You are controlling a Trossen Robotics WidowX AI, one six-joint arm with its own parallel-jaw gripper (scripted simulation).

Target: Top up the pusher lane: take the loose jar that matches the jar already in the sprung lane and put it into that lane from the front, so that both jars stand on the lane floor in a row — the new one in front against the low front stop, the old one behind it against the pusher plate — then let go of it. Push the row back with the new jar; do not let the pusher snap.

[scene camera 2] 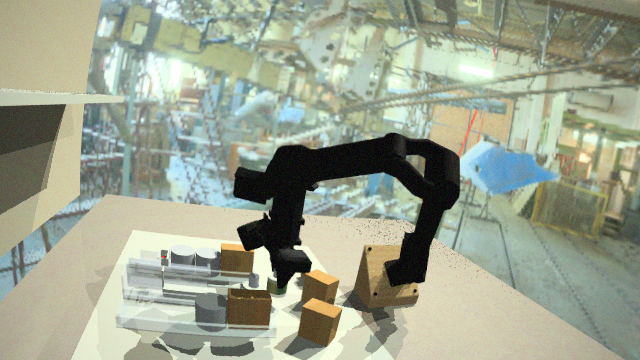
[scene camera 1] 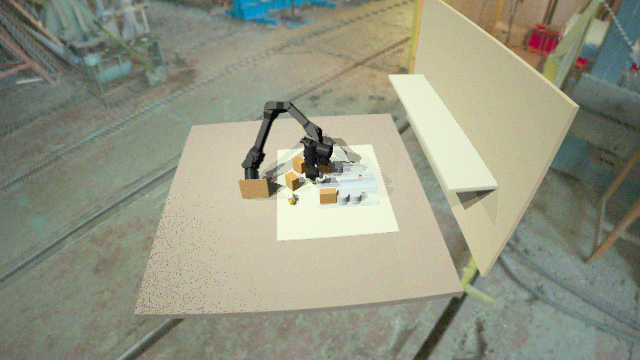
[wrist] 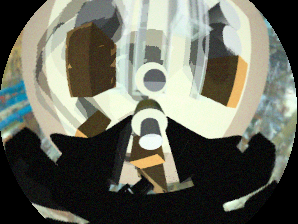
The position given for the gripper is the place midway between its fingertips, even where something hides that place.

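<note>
You'd find the gripper [scene camera 2: 277,282] there, and the wrist view has the gripper too [wrist: 148,118].
</note>
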